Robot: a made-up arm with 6 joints. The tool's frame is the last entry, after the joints.
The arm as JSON. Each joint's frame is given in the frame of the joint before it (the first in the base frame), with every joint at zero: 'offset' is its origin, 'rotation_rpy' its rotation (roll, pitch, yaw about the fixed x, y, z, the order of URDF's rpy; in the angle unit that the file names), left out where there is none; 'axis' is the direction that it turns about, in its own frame. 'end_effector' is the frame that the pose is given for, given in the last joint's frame.
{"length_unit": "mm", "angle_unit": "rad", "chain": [
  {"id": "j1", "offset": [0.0, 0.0, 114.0], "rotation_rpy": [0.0, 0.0, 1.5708], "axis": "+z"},
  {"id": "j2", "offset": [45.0, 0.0, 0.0], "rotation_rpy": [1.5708, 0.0, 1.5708], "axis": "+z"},
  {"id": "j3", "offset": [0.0, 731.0, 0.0], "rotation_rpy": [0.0, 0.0, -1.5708], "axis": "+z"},
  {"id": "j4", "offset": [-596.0, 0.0, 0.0], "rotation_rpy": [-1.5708, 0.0, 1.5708], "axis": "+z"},
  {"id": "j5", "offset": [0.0, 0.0, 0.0], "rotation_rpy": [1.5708, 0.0, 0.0], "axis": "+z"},
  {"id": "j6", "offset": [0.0, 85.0, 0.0], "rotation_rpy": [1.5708, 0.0, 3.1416], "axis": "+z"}
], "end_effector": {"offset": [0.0, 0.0, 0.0]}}
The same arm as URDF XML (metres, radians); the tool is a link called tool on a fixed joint. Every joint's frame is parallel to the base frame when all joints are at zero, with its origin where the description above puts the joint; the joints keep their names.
<robot name="arm">
  <joint name="tool_fixed" type="fixed">
    <parent link="link6"/>
    <child link="tool"/>
    <origin xyz="0 0 0" rpy="0 0 0"/>
  </joint>
  <joint name="j6" type="continuous">
    <parent link="link5"/>
    <child link="link6"/>
    <origin xyz="0 0 0.085"/>
    <axis xyz="0 0 1"/>
  </joint>
  <joint name="j5" type="continuous">
    <parent link="link4"/>
    <child link="link5"/>
    <origin xyz="0 0 0"/>
    <axis xyz="0 1 0"/>
  </joint>
  <joint name="j4" type="continuous">
    <parent link="link3"/>
    <child link="link4"/>
    <origin xyz="0 0 0.596"/>
    <axis xyz="0 0 1"/>
  </joint>
  <joint name="j3" type="continuous">
    <parent link="link2"/>
    <child link="link3"/>
    <origin xyz="0 0 0.731"/>
    <axis xyz="0 1 0"/>
  </joint>
  <joint name="j2" type="continuous">
    <parent link="link1"/>
    <child link="link2"/>
    <origin xyz="0 0.045 0"/>
    <axis xyz="0 1 0"/>
  </joint>
  <joint name="j1" type="continuous">
    <parent link="base"/>
    <child link="link1"/>
    <origin xyz="0 0 0.114"/>
    <axis xyz="0 0 1"/>
  </joint>
  <link name="base"/>
  <link name="link1"/>
  <link name="link2"/>
  <link name="link3"/>
  <link name="link4"/>
  <link name="link5"/>
  <link name="link6"/>
  <link name="tool"/>
</robot>

